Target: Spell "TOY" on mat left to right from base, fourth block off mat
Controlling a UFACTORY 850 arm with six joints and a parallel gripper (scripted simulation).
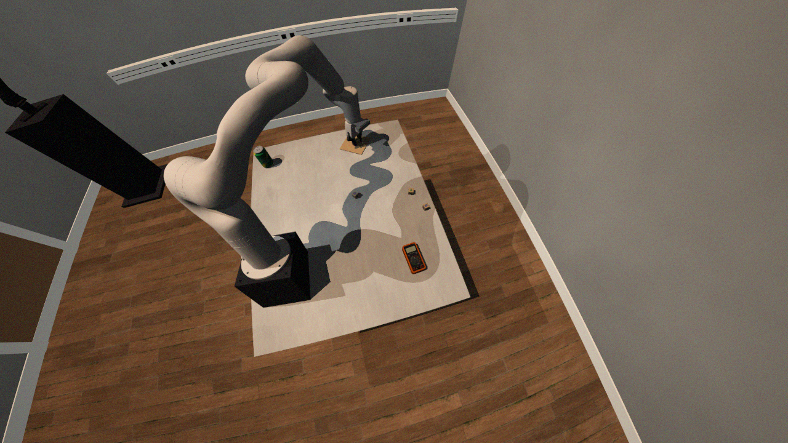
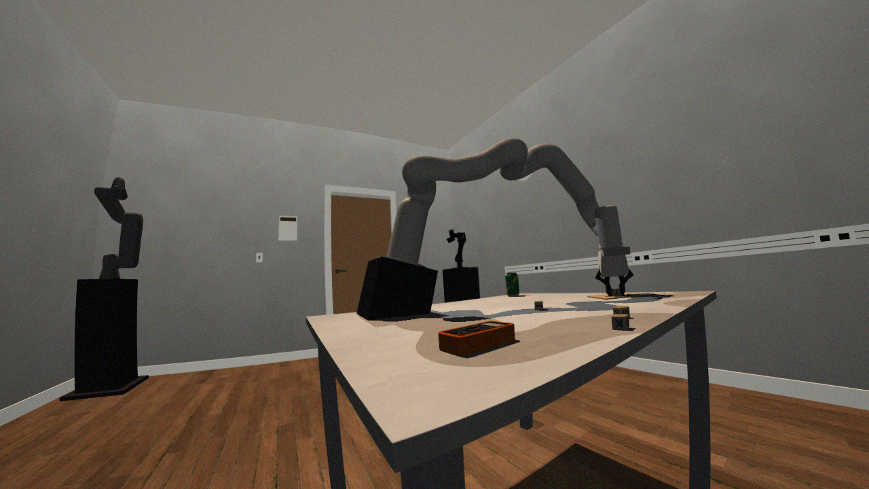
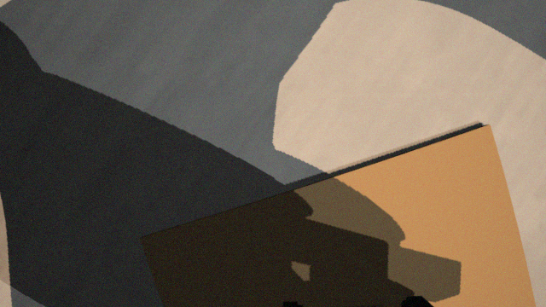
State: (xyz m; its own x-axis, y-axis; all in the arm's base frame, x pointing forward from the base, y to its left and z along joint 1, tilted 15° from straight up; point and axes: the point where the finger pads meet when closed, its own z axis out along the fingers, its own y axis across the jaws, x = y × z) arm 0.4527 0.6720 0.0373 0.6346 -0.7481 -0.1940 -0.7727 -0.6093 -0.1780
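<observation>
Now: hand 1 cm above the block. From my hand the other things lie so: orange multimeter: 12 cm ahead, 75 cm to the right, 1 cm below; then green soda can: 53 cm behind, 1 cm to the right, 4 cm above; then tan square mat: 1 cm behind, 2 cm below.
</observation>
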